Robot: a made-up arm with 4 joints.
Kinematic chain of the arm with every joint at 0, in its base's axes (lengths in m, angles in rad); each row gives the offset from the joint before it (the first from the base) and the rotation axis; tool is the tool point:
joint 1: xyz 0 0 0.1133 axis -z
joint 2: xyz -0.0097 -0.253 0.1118 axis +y
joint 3: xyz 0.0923 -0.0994 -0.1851 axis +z
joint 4: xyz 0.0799 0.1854 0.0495 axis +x
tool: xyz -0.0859 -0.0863 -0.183
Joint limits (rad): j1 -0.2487..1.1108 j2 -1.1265..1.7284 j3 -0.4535..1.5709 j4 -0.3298..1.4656
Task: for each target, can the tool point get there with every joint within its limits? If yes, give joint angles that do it. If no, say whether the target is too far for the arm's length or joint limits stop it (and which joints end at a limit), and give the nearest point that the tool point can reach.
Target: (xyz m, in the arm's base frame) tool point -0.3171 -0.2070 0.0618
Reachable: yes | joints 0.0033 0.6015 1.0314 0.9899
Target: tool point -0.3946 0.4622 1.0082
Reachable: no: too far | nearest point -0.3466 0.0980 0.4967 | short by 0.630 m
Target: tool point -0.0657 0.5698 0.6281
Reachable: no: joint limits stop it (at a limit: joint 1, joint 2) | nearest point -0.1909 0.1969 0.3743 | short by 0.468 m
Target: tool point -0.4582 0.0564 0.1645
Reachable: yes | joints 0.9051 1.3394 1.2683 0.0552
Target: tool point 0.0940 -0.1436 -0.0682
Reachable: yes | joints 0.3732 -0.3143 0.1361 0.7981
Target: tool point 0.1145 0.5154 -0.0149
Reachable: no: joint limits stop it (at a limit: joint 1, joint 4) | nearest point -0.1294 0.2422 0.0668 | short by 0.375 m
